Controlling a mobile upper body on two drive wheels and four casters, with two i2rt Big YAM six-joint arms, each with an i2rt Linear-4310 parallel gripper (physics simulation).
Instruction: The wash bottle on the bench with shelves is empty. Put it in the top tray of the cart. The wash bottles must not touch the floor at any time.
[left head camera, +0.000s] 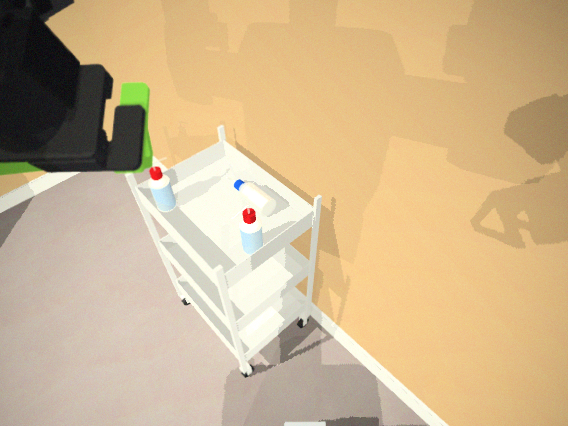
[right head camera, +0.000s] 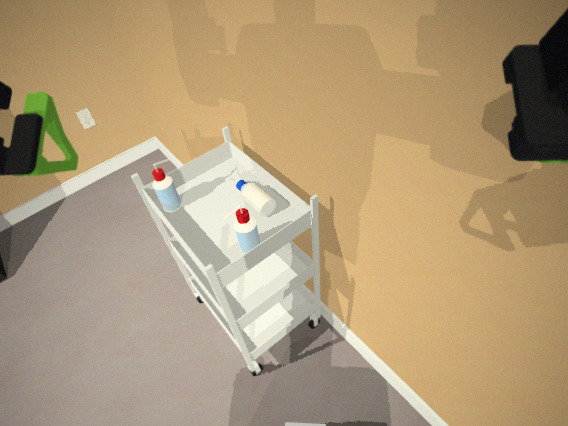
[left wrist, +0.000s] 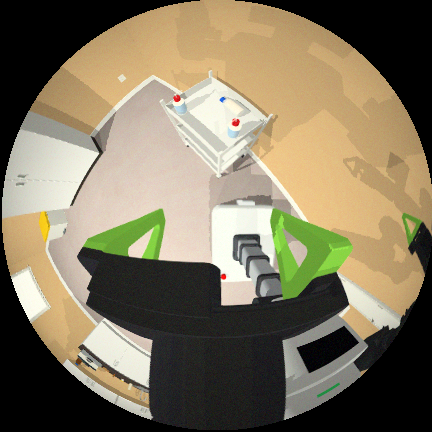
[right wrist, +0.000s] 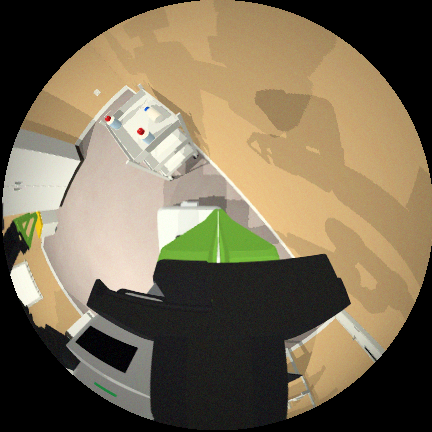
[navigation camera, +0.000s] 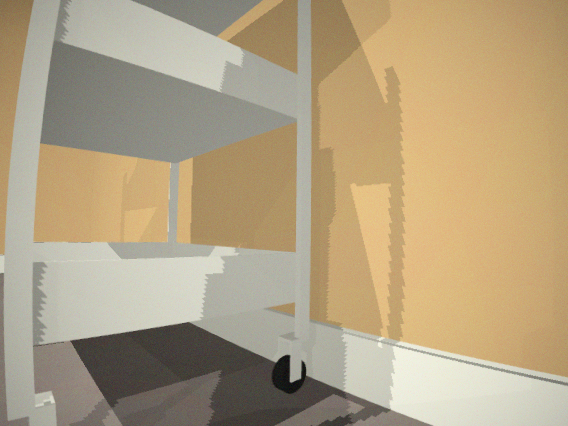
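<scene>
A white wash bottle with a blue cap (left head camera: 257, 197) (right head camera: 258, 198) (left wrist: 232, 106) (right wrist: 154, 114) lies on its side in the top tray of the white cart (left head camera: 316, 240) (right head camera: 315, 250) (navigation camera: 303, 175). One red-capped bottle with a light-blue lower part (left head camera: 163, 194) (right head camera: 167, 194) (left wrist: 180, 105) (right wrist: 115, 122) stands upright at the tray's left corner. Another red-capped bottle (left head camera: 251, 236) (right head camera: 247, 235) (left wrist: 233, 129) (right wrist: 147, 136) stands upright at the near side. My left gripper (left wrist: 217, 214) is open and empty, away from the bottles. My right gripper (right wrist: 217, 214) is shut and empty, away from the cart. The shelved bench is not identifiable.
The cart stands close to the orange wall (left head camera: 425, 225) (navigation camera: 475, 175), with a white baseboard (right head camera: 390, 372) (navigation camera: 480, 380) along the floor. A white cabinet (left wrist: 47, 170) (right wrist: 37, 175) stands at the left in the wrist views. The robot's white base (left wrist: 222, 220) is below the cart in the left wrist view.
</scene>
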